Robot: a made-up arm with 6 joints. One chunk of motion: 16 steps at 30 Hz.
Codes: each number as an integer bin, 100 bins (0 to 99) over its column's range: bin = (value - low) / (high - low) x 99, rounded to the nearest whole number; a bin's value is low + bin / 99 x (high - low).
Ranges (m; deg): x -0.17..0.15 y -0.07..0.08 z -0.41..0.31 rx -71..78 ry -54..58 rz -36..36
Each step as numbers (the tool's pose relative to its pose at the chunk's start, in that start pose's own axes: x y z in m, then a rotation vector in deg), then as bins.
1 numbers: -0.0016 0.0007 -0.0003 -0.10 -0.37 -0.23
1 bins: 52 47 56 47 47 49
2 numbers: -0.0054 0.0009 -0.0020 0.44 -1.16 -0.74
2 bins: 51 47 56 47 47 48
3 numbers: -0.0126 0.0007 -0.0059 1.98 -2.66 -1.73
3 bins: 49 47 56 48 45 47
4 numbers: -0.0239 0.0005 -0.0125 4.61 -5.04 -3.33
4 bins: 45 47 55 50 43 45
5 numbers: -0.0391 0.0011 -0.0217 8.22 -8.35 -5.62
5 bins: 40 47 53 53 40 42
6 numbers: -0.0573 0.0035 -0.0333 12.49 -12.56 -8.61
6 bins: 35 49 52 55 37 38
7 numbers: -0.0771 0.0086 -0.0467 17.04 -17.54 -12.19
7 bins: 29 52 50 58 32 33
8 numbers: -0.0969 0.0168 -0.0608 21.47 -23.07 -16.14
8 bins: 23 57 48 61 27 27
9 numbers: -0.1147 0.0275 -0.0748 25.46 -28.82 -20.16
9 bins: 17 64 46 64 22 22
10 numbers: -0.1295 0.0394 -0.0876 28.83 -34.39 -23.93
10 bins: 13 72 44 66 17 17
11 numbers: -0.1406 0.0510 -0.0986 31.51 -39.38 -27.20
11 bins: 9 80 43 68 13 12
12 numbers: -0.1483 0.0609 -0.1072 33.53 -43.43 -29.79
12 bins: 7 86 42 69 9 9
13 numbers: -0.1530 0.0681 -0.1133 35.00 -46.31 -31.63
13 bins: 5 91 41 70 7 6
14 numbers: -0.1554 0.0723 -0.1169 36.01 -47.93 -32.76
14 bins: 5 94 40 71 5 4
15 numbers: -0.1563 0.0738 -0.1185 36.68 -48.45 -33.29
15 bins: 4 95 40 72 5 4
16 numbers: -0.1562 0.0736 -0.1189 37.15 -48.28 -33.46
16 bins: 4 95 40 72 5 3
